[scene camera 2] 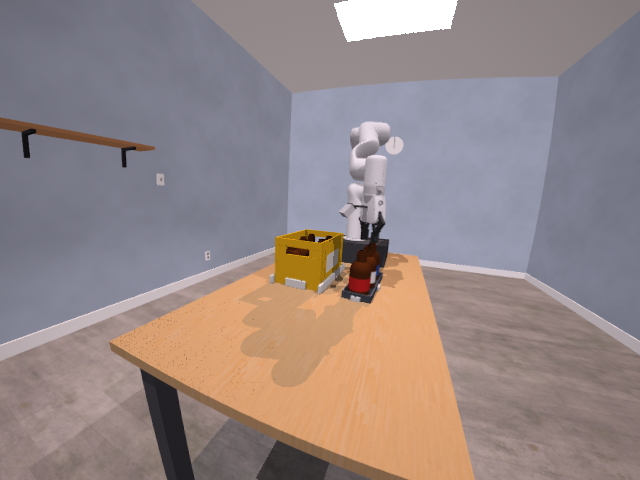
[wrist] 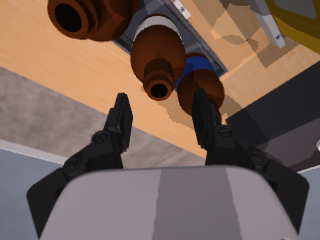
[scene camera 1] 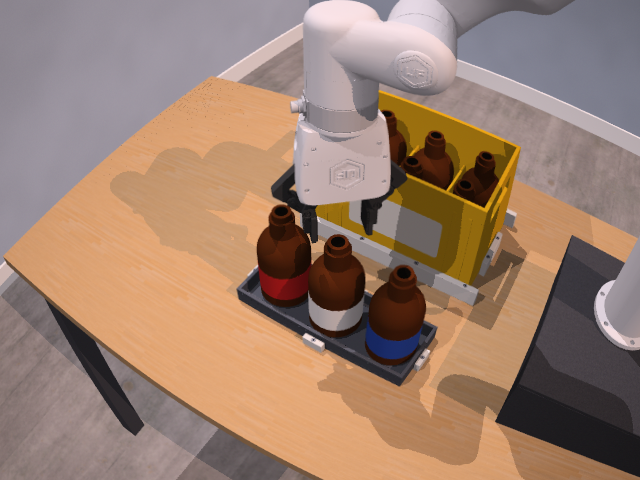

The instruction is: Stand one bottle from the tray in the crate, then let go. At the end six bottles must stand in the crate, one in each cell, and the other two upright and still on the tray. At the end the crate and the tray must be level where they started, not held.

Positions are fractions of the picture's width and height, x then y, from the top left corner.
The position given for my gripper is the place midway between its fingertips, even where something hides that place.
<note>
In view: my gripper (scene camera 1: 0.53,0.48) and a yellow crate (scene camera 2: 0.51,0.54).
My gripper also shows in the wrist view (wrist: 0.50,0.43).
</note>
